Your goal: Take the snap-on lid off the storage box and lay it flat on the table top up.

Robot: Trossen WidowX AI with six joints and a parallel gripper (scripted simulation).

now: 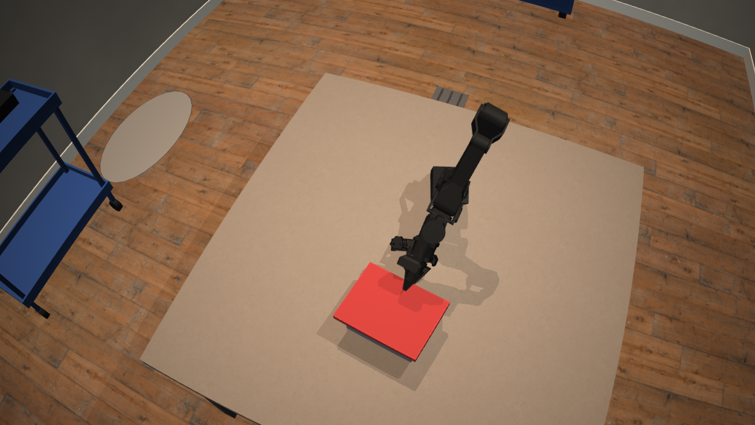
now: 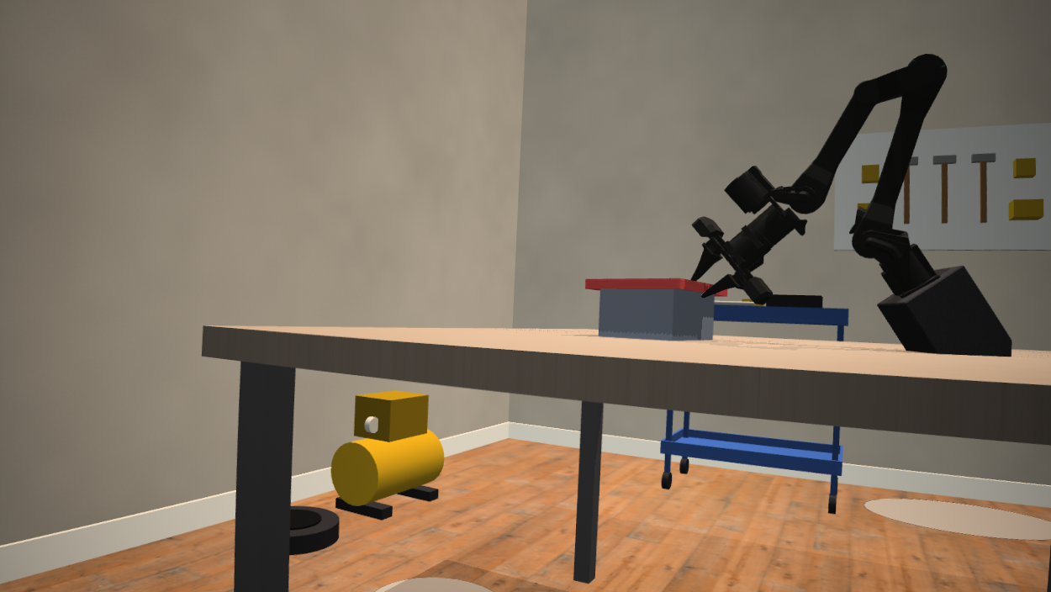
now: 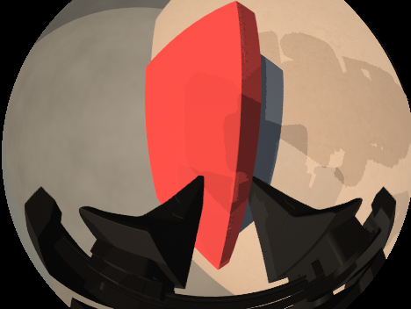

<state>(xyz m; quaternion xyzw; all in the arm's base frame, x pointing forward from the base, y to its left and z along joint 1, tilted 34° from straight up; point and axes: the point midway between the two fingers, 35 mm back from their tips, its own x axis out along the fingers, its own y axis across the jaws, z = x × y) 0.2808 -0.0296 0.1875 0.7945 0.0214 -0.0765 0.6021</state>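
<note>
Now: the red lid 100 mm ahead of my hand, 10 mm to the right of it and 20 mm below it. From my hand the other things lie so: storage box 100 mm ahead, 10 mm to the right, 60 mm below.
</note>
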